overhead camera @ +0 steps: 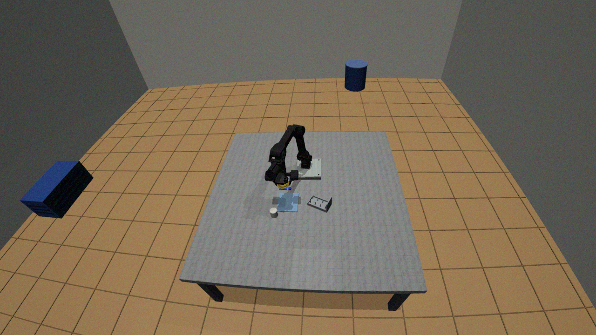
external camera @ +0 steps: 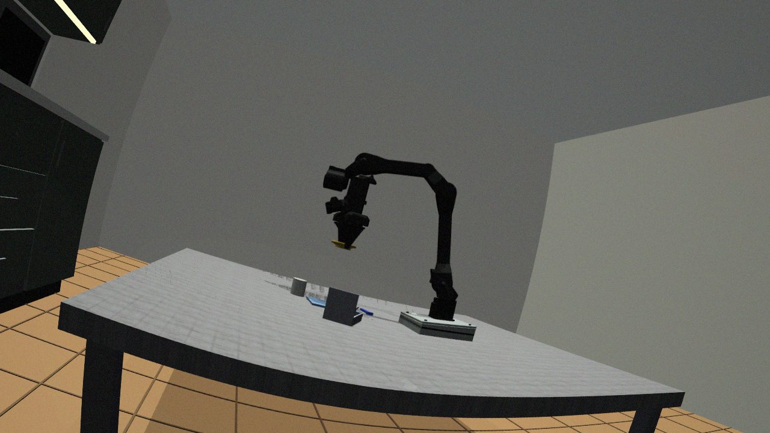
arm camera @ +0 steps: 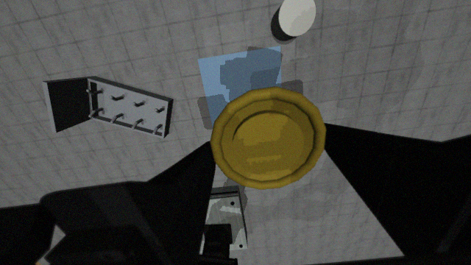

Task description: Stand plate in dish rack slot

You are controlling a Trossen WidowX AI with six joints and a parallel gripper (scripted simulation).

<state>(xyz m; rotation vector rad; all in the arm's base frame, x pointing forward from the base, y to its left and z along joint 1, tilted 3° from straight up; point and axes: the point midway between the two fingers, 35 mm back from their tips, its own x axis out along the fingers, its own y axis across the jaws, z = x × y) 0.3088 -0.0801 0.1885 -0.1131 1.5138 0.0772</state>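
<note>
Right now my gripper tip is 210 mm to the right of the grey dish rack, 150 mm above it and 10 mm past it. Also, from my gripper tip: light blue mat 170 mm below, 10 mm to the left, 10 mm behind; then white cup 150 mm below, 100 mm ahead, 60 mm to the right; then yellow plate 10 mm above.
</note>
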